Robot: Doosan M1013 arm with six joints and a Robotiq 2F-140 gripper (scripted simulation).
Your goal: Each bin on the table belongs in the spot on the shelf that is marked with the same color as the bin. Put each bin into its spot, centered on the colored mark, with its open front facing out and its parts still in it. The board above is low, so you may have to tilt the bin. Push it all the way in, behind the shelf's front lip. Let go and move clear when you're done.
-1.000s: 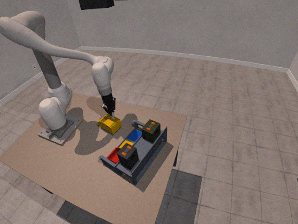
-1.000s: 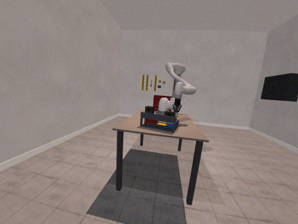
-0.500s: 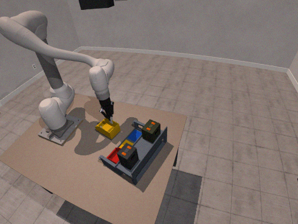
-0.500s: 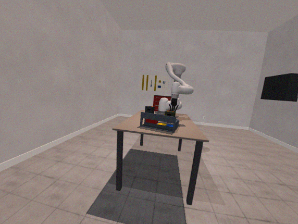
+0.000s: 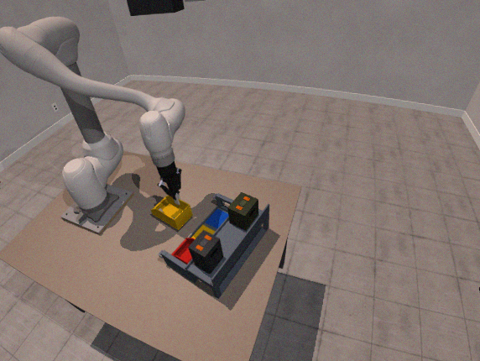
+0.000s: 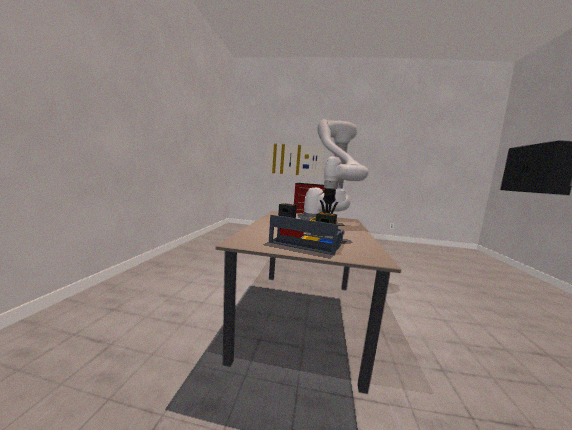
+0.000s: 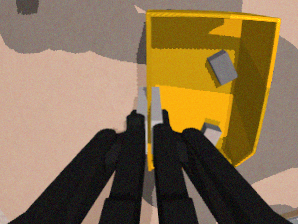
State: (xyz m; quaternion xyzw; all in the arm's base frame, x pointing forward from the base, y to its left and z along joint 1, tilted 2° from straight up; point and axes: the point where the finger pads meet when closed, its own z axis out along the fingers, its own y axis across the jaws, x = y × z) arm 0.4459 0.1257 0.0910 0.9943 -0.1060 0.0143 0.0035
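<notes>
Right now the yellow bin is 50 mm to the right of my hand, 40 mm below it and 10 mm behind it. Also, from my hand: red bin: 210 mm to the right, 190 mm ahead, 60 mm below; then grey shelf: 320 mm ahead, 120 mm to the right, 10 mm below.
</notes>
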